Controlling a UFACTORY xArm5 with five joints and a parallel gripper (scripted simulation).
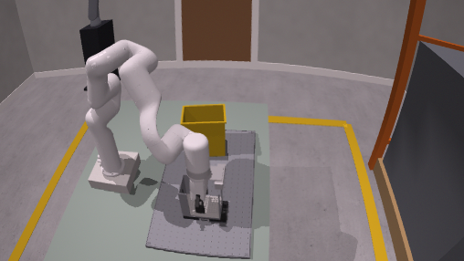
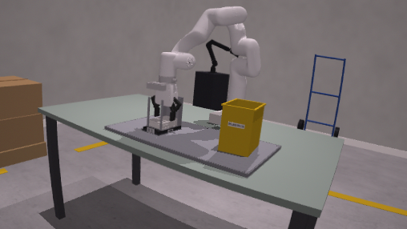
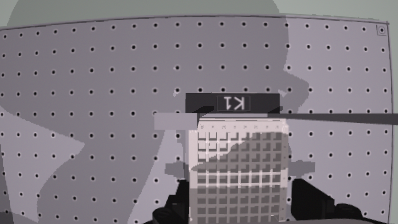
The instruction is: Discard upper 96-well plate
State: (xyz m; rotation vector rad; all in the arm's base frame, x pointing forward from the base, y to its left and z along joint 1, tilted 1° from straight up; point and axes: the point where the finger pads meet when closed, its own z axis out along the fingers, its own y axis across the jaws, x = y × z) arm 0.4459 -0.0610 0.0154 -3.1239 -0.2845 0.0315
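Now: the grey back panel 70 mm behind my hand, 20 mm above it and 10 mm to the right of it. From my hand the other things lie so: yellow plastics bin 350 mm to the left, 100 mm behind, 30 mm above; thin upright post 70 mm ahead, 30 mm to the right, 20 mm above.
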